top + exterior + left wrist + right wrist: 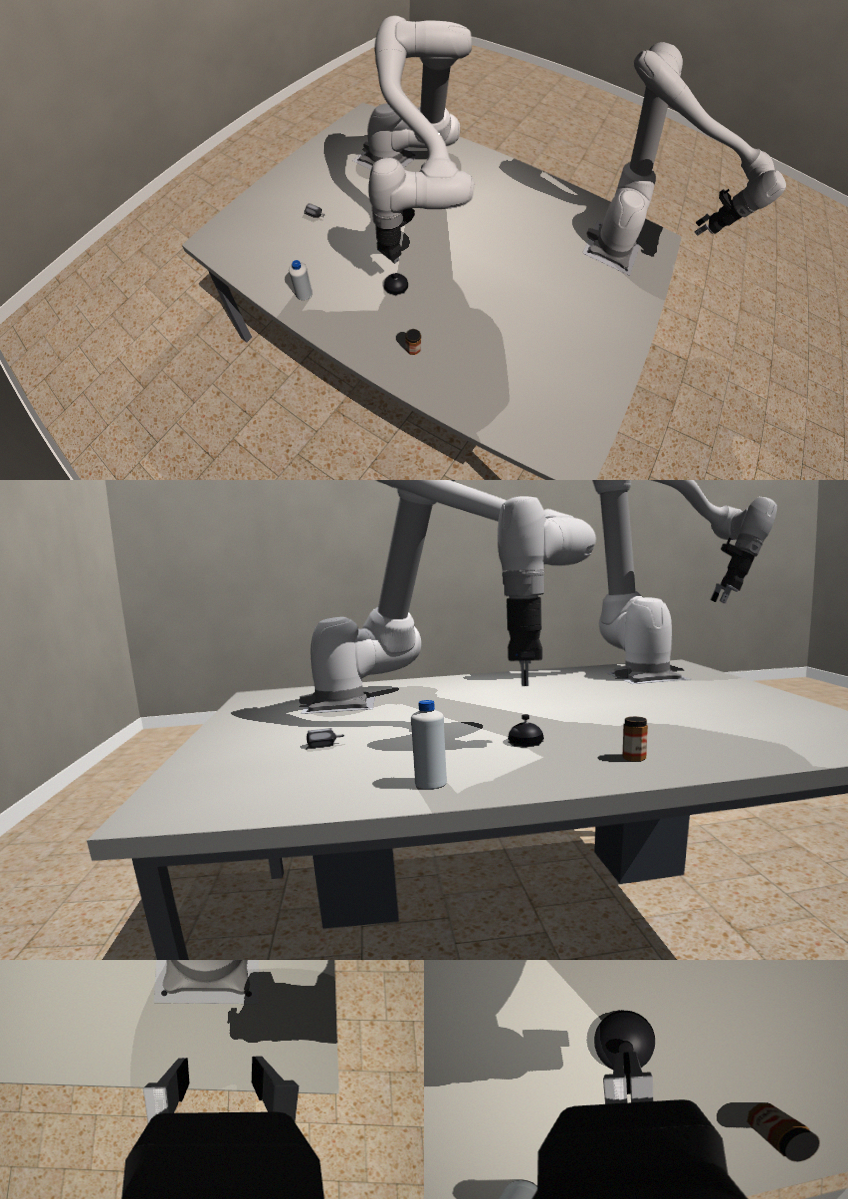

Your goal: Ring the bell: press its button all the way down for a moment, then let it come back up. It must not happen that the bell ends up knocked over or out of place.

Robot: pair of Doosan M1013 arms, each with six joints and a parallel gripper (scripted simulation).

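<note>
Now: right hand 100 mm above the bell button. Round my right hand: spice jar 190 mm ahead, 180 mm to the left, 110 mm below; then white bottle 260 mm to the right, 200 mm ahead, 70 mm below; then black domed bell 110 mm below.
</note>
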